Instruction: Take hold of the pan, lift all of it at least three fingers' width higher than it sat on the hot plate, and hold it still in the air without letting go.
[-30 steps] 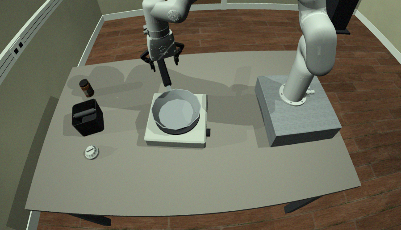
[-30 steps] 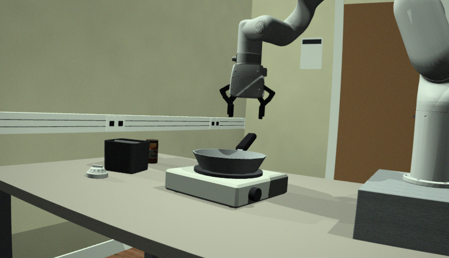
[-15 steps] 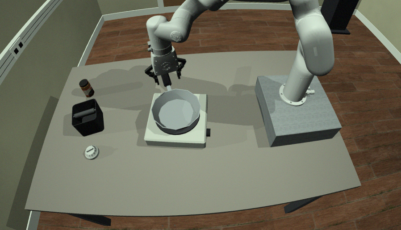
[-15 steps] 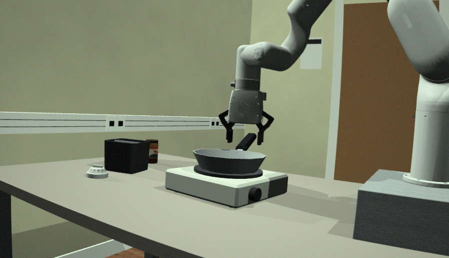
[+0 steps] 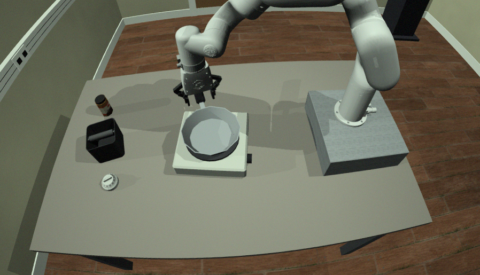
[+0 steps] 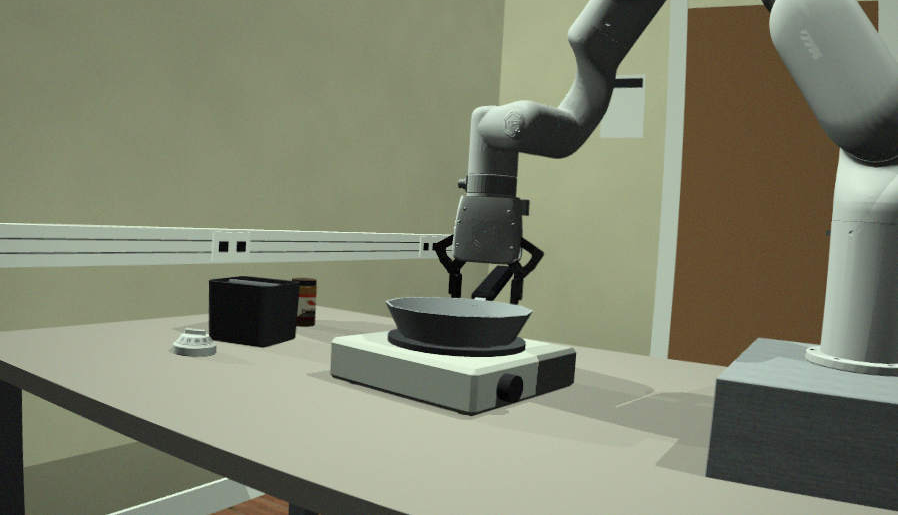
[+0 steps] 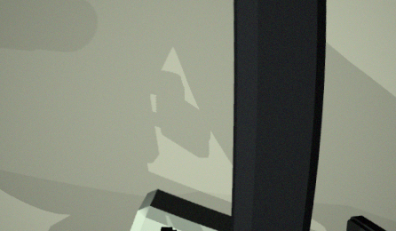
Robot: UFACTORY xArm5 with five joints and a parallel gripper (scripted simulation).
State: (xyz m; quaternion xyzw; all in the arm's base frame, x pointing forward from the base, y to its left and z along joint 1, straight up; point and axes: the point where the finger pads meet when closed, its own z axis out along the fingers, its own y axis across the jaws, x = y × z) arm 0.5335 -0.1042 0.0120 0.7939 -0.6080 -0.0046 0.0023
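Right now the grey pan is 8 cm to the left of my hand, 2 cm behind it and 1 cm below it. The rest, counted from my hand: brown jar: 44 cm ahead, 7 cm to the right, 7 cm below; white dial timer: 34 cm ahead, 27 cm to the left, 10 cm below; hot plate: 14 cm to the left, 8 cm below, 6 cm behind.
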